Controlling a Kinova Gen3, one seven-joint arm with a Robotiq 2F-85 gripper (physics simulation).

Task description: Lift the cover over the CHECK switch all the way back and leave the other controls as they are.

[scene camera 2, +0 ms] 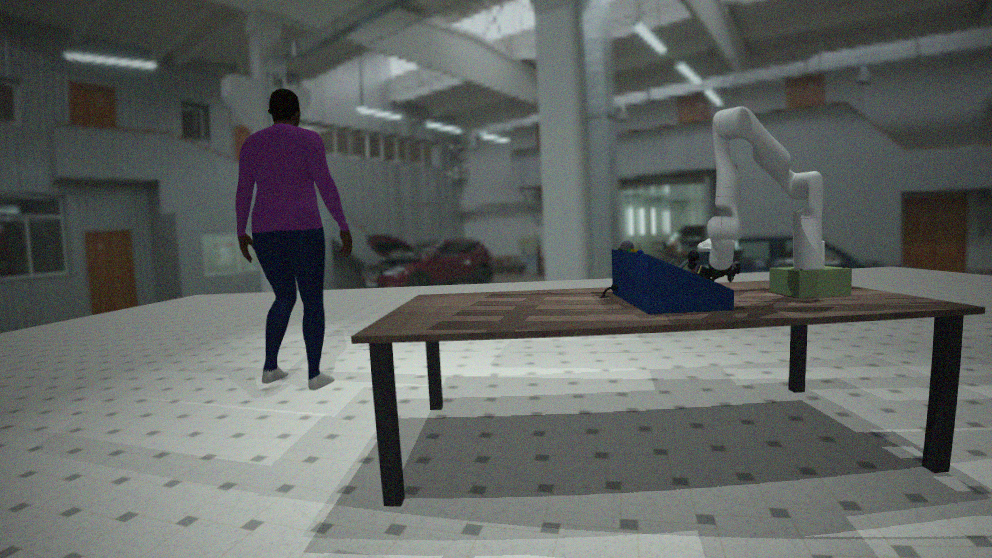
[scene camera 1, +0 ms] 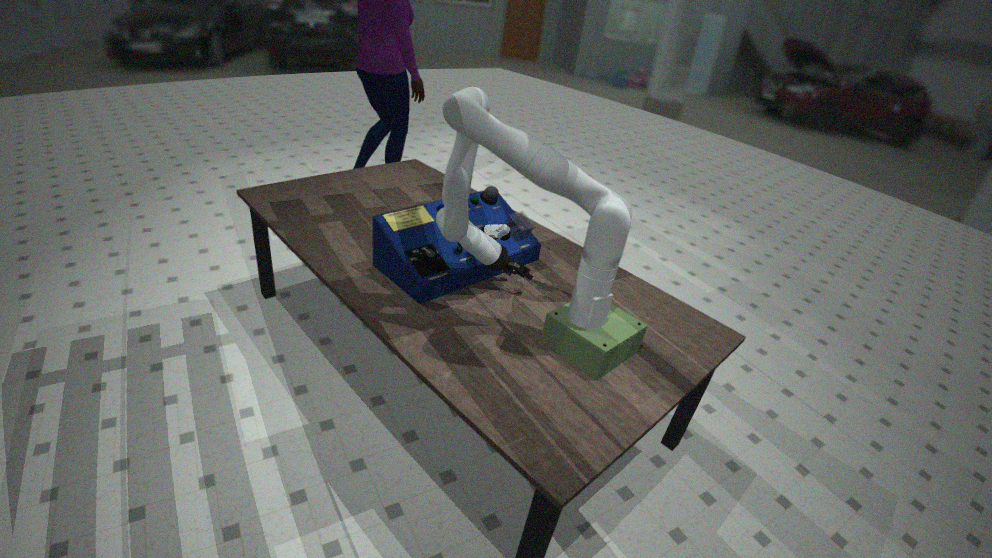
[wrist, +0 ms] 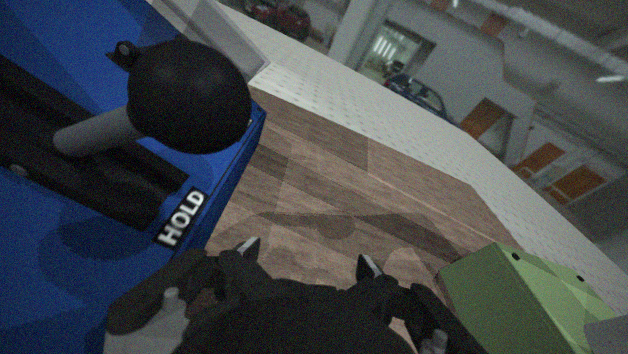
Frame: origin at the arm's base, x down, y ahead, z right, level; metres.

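Seen in the pictures: gripper, fingertip midpoint: [scene camera 1: 521,275] [wrist: 308,257]; arm's base at its link origin: [scene camera 2: 807,268] [scene camera 1: 584,318].
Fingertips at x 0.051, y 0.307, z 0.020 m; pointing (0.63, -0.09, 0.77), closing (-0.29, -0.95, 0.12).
Observation:
Offsets run from my fingertips to a thing's middle. "spot": to the spot under its first point.
The blue console {spot: dx -0.031, dy +0.172, dz -0.355 m} [scene camera 1: 391,260] [scene camera 2: 659,288] [wrist: 30,250] stands on the table. A clear, see-through cover {dx -0.081, dy +0.158, dz +0.085 m} [scene camera 1: 521,226] [wrist: 232,42] stands out from the panel at its right side; its exact angle is hard to tell. A small black switch part {spot: dx -0.077, dy +0.192, dz +0.038 m} [wrist: 125,50] shows beside it in the wrist view, partly hidden by the black ball knob [wrist: 190,97] of the HOLD lever. The CHECK label does not show in the wrist view. My gripper [scene camera 1: 527,273] [wrist: 308,257] is open and empty, low in front of the console's front edge, apart from the cover.
The HOLD label {spot: dx -0.026, dy +0.093, dz -0.028 m} [wrist: 180,218] lies near the console's edge, left of my fingers in the wrist view. A green block [scene camera 1: 589,347] [scene camera 2: 810,283] [wrist: 500,295] bears the arm's base. A yellow label {spot: dx -0.117, dy +0.257, dz -0.271 m} [scene camera 1: 407,218] and a dark round knob {spot: dx -0.141, dy +0.296, dz +0.047 m} [scene camera 1: 489,195] are on the console. A person [scene camera 1: 385,69] [scene camera 2: 287,187] stands beyond the table.

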